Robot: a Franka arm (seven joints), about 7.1 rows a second.
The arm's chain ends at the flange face. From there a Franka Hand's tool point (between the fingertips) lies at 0.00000 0.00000 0.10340 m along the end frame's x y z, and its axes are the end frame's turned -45 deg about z.
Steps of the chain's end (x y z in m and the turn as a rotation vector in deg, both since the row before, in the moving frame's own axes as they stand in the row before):
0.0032, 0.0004, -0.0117, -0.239, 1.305, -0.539
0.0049, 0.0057, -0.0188, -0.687, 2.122, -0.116
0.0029, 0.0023, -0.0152, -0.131, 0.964, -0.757
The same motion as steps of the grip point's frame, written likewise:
0.0033, 0.0045, -0.0117, -1.092, 0.754, -0.539
0.0013, 0.0111, -0.0189, -1.986, 1.015, -0.116
0.0015, 0.0051, -0.0152, -0.774, 0.589, -0.757

